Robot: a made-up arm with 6 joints. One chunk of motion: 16 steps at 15 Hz.
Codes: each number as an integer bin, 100 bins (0 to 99) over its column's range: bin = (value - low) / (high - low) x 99, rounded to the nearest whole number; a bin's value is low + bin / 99 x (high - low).
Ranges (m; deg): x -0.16..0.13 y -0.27..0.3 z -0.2..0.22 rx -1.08..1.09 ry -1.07..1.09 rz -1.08..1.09
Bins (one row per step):
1: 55 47 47 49 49 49
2: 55 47 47 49 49 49
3: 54 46 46 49 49 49
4: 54 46 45 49 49 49
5: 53 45 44 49 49 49
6: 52 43 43 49 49 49
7: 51 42 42 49 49 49
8: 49 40 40 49 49 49
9: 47 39 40 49 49 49
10: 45 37 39 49 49 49
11: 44 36 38 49 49 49
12: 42 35 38 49 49 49
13: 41 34 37 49 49 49
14: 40 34 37 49 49 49
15: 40 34 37 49 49 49
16: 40 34 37 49 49 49
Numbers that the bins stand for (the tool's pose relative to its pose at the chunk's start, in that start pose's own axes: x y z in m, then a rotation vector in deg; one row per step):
1: 0.0011 0.0006 -0.0006 -0.01 0.00 -0.01
2: 0.0011 0.0006 -0.0006 -0.01 0.00 -0.01
3: -0.0018 -0.0052 -0.0048 -0.01 0.00 -0.01
4: -0.0018 -0.0052 -0.0091 -0.01 0.00 -0.01
5: -0.0047 -0.0109 -0.0133 -0.01 0.00 -0.01
6: -0.0077 -0.0224 -0.0176 -0.01 0.00 -0.01
7: -0.0106 -0.0282 -0.0218 -0.01 0.00 -0.01
8: -0.0165 -0.0397 -0.0303 -0.01 0.00 -0.01
9: -0.0223 -0.0455 -0.0303 -0.01 0.00 -0.01
10: -0.0282 -0.0570 -0.0345 -0.01 0.00 -0.01
11: -0.0311 -0.0627 -0.0388 -0.01 0.00 -0.01
12: -0.0370 -0.0685 -0.0388 -0.01 0.00 -0.01
13: -0.0399 -0.0742 -0.0430 -0.01 0.00 -0.01
14: -0.0428 -0.0742 -0.0430 -0.01 0.00 -0.01
15: -0.0428 -0.0742 -0.0430 -0.01 0.00 -0.01
16: -0.0428 -0.0742 -0.0430 -0.01 0.00 -0.01

